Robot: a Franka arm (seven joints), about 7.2 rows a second.
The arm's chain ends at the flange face. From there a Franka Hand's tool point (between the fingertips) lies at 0.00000 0.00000 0.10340 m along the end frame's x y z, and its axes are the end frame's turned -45 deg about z.
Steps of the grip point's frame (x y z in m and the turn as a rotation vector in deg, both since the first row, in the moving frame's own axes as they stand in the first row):
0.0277 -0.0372 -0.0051 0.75 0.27 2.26
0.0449 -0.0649 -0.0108 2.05 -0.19 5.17
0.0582 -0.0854 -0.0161 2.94 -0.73 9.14
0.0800 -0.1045 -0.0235 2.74 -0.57 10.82
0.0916 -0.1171 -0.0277 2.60 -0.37 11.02
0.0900 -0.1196 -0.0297 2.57 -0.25 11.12
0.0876 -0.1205 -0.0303 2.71 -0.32 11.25
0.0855 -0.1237 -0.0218 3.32 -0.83 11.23
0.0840 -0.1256 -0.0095 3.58 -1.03 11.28
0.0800 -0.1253 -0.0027 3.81 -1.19 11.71
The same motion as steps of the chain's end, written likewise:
-0.0061 -0.0446 -0.0051 0.72 -0.34 2.26
-0.0114 -0.0751 -0.0107 1.32 -1.58 5.17
-0.0148 -0.0984 -0.0160 1.56 -2.60 9.14
-0.0134 -0.1273 -0.0234 1.53 -2.34 10.82
-0.0145 -0.1444 -0.0276 1.58 -2.10 11.02
-0.0176 -0.1449 -0.0296 1.64 -1.99 11.12
-0.0197 -0.1437 -0.0302 1.69 -2.14 11.25
-0.0221 -0.1443 -0.0216 1.76 -2.93 11.23
-0.0239 -0.1444 -0.0093 1.80 -3.26 11.28
-0.0260 -0.1412 -0.0025 1.85 -3.54 11.71

